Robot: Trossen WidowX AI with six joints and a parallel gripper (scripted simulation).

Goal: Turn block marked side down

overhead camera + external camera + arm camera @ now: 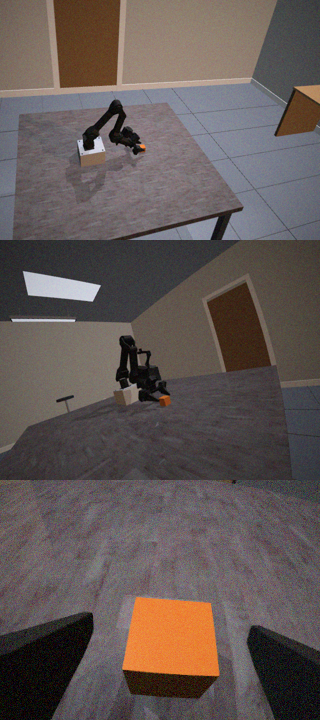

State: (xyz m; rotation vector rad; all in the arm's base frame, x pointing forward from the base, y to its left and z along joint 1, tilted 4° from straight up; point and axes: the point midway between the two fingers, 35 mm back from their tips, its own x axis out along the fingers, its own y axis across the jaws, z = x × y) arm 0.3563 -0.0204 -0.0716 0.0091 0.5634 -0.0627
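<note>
My gripper tip is now 30 mm above the orange block.
</note>
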